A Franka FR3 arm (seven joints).
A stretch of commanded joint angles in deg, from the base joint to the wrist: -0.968, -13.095, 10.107, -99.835, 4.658, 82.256, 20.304; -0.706, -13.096, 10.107, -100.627, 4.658, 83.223, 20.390; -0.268, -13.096, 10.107, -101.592, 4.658, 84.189, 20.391; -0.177, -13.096, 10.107, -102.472, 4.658, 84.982, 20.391; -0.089, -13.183, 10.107, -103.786, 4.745, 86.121, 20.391; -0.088, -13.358, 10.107, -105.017, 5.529, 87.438, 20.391; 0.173, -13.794, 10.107, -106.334, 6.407, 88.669, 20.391; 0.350, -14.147, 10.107, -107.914, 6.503, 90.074, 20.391; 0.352, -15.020, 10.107, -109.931, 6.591, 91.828, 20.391; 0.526, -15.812, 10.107, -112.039, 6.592, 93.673, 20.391; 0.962, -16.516, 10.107, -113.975, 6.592, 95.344, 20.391; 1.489, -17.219, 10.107, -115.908, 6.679, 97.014, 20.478
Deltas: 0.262, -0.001, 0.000, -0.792, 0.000, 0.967, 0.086; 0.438, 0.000, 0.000, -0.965, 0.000, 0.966, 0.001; 0.091, 0.000, 0.000, -0.880, 0.000, 0.793, 0.000; 0.088, -0.087, 0.000, -1.314, 0.087, 1.139, 0.000; 0.001, -0.175, 0.000, -1.231, 0.784, 1.317, 0.000; 0.261, -0.436, 0.000, -1.317, 0.878, 1.231, 0.000; 0.177, -0.353, 0.000, -1.580, 0.096, 1.405, 0.000; 0.002, -0.873, 0.000, -2.017, 0.088, 1.754, 0.000; 0.174, -0.792, 0.000, -2.108, 0.001, 1.845, 0.000; 0.436, -0.704, 0.000, -1.936, 0.000, 1.671, 0.000; 0.527, -0.703, 0.000, -1.933, 0.087, 1.670, 0.087
